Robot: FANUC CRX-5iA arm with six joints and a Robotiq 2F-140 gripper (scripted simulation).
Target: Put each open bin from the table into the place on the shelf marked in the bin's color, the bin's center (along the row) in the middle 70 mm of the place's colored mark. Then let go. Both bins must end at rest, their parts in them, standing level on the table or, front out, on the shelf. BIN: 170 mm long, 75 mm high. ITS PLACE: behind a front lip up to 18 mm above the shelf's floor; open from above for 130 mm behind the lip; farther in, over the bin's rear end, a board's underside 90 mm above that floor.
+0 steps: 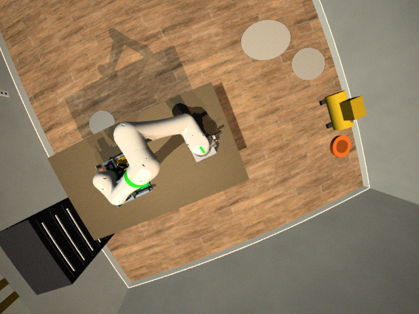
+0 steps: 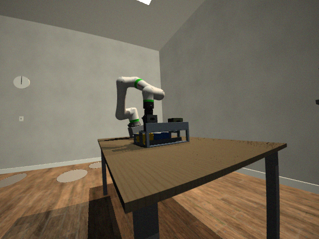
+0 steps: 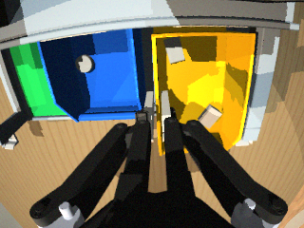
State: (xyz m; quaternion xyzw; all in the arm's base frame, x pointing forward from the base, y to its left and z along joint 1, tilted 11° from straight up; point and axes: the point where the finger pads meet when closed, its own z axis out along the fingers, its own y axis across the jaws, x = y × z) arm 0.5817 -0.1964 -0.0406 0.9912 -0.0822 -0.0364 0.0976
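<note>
My hand is 1 cm past the yellow bin, 5 cm to the left of it and 4 cm above it. From my hand the other things lie so: blue bin 6 cm ahead, 6 cm to the left, 4 cm below; blue mark 6 cm ahead, 6 cm to the left, 8 cm below; yellow mark 4 cm ahead, 5 cm to the right, 8 cm below.
</note>
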